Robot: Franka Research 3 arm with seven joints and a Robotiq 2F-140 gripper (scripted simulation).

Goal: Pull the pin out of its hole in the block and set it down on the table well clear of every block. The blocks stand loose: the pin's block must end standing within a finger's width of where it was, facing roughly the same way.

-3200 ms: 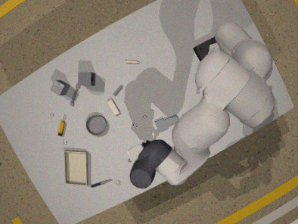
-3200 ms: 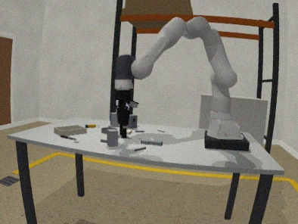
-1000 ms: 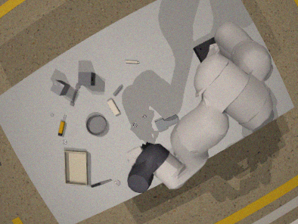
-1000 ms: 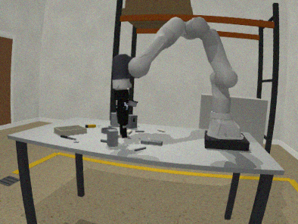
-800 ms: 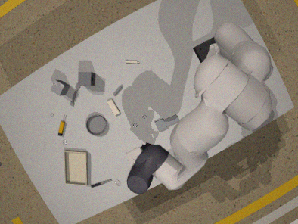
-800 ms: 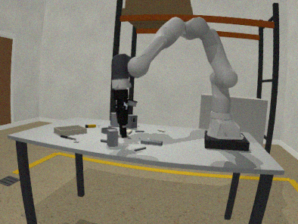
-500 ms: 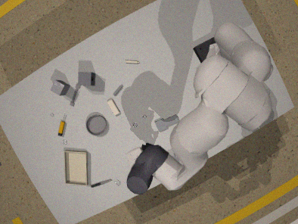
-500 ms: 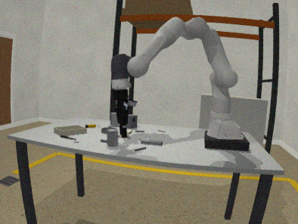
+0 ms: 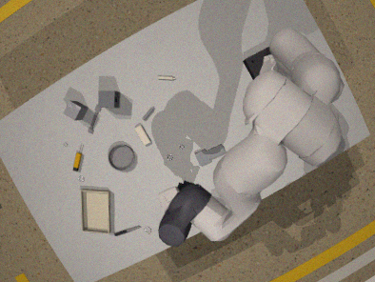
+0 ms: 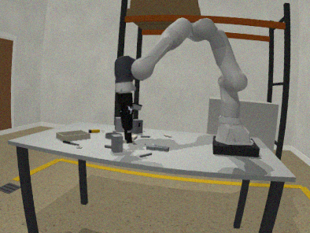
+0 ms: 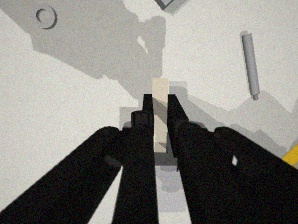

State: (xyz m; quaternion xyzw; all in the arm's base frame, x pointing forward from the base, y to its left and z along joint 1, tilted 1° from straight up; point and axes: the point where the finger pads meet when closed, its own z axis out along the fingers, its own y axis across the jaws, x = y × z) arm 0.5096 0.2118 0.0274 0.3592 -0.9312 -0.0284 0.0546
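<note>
Now: hand 30 mm above the cream pin and 10 mm to the right of it. Round my hand: short grey pin: 100 mm ahead, 70 mm below; grey block: 40 mm to the left, 40 mm ahead, 30 mm below; grey rod: 100 mm behind, 70 mm to the left, 70 mm below.
</note>
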